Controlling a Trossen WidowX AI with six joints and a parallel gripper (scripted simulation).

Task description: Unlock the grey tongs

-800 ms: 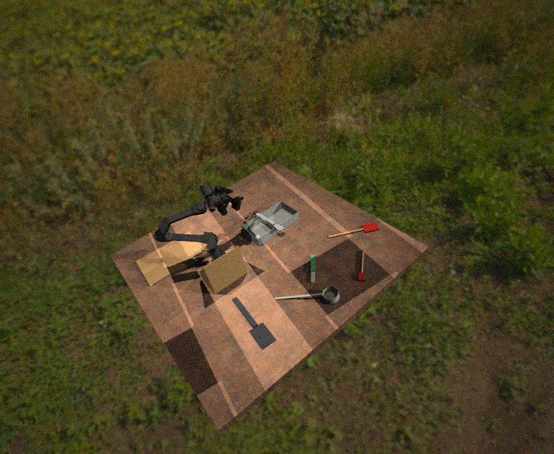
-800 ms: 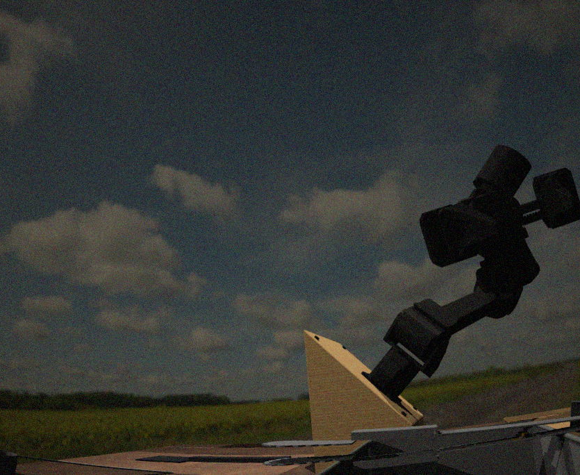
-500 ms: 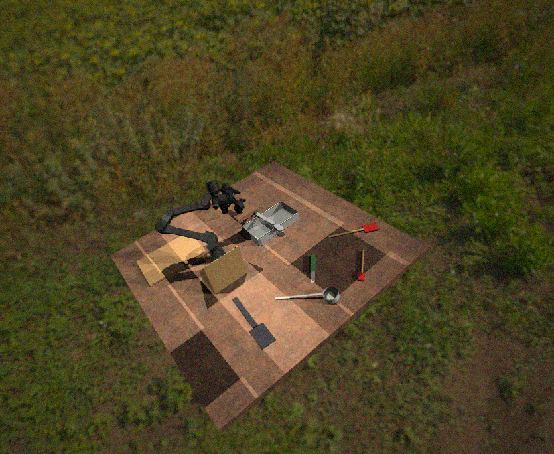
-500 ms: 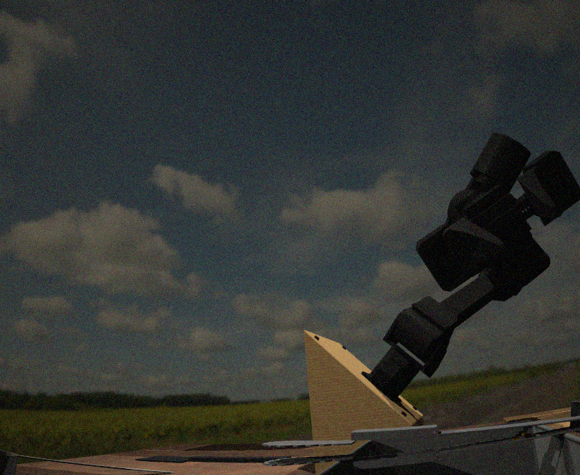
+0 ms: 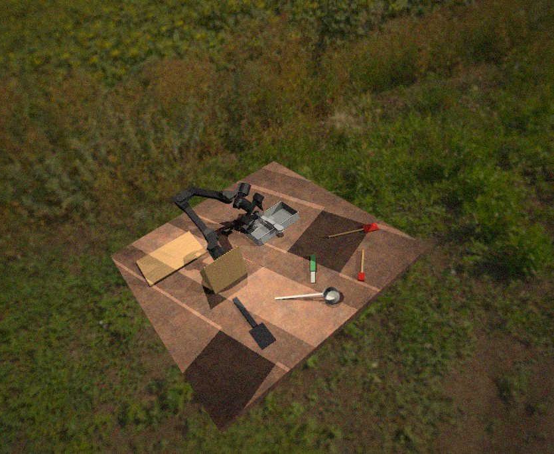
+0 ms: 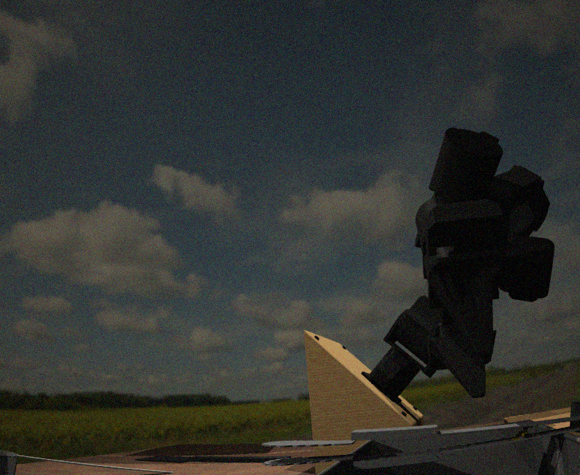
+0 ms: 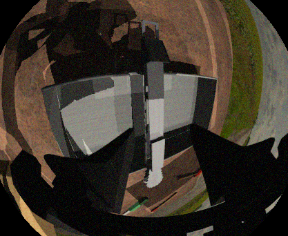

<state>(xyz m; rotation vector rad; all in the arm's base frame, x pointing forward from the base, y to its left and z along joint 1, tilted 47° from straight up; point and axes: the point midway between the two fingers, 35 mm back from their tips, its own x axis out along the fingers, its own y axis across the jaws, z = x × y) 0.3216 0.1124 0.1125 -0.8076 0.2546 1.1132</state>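
The grey roasting tin lies 40 mm ahead of my gripper tip, 20 mm to the right of it and 80 mm below it. Also, from my gripper tip: black spatula: 380 mm behind, 530 mm to the right, 100 mm below; then pale wooden board: 540 mm behind, 150 mm to the left, 100 mm below.
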